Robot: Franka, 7 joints.
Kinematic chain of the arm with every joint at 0, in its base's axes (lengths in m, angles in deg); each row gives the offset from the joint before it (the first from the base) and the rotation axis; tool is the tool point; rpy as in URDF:
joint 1: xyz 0 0 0.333 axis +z
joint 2: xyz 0 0 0 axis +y
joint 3: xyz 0 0 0.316 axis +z
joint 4: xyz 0.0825 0 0 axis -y
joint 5: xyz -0.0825 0 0.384 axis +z
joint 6: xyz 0 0 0 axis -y
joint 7: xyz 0.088 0 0 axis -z
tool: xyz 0 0 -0.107 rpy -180 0 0
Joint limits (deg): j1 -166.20..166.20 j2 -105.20..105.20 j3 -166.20..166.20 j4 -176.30..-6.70 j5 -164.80..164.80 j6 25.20..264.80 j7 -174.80..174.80
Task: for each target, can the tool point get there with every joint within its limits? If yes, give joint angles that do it. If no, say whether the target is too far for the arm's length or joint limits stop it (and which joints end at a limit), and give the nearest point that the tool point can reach.
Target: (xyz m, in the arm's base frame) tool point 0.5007 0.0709 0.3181
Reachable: yes | joints -33.87 3.65 36.24 -140.32 132.24 111.36 -126.85
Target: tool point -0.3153 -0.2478 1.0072
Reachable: yes | joints -50.84 -14.93 -52.83 -58.46 -104.46 86.05 118.70
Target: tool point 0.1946 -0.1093 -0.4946
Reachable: no: joint limits stop it (at a limit: joint 2) | nearest point 0.2053 -0.1153 -0.3586 | short by 0.137 m
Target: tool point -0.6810 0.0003 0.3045
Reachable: yes | joints -129.02 48.52 -61.50 -100.68 -83.52 147.08 80.82
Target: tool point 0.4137 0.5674 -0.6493
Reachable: no: too far | nearest point 0.3093 0.4243 -0.3026 | short by 0.389 m
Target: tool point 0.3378 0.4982 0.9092
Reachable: yes | joints -86.87 -58.12 56.92 -50.70 -70.22 140.96 3.02
